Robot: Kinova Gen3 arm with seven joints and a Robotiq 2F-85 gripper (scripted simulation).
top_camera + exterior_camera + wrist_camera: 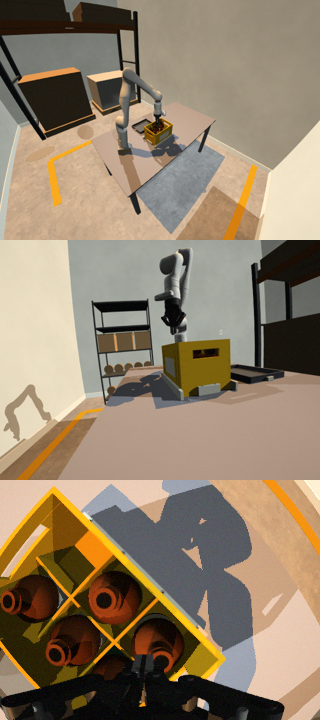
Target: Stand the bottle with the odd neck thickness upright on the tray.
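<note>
Right now the brown bottle is 15 cm below my hand and 3 cm behind it. Also, from my hand: dark tray (33 cm to the left, 23 cm below, 6 cm ahead); yellow crate (16 cm below, 6 cm ahead, 4 cm to the left).
</note>
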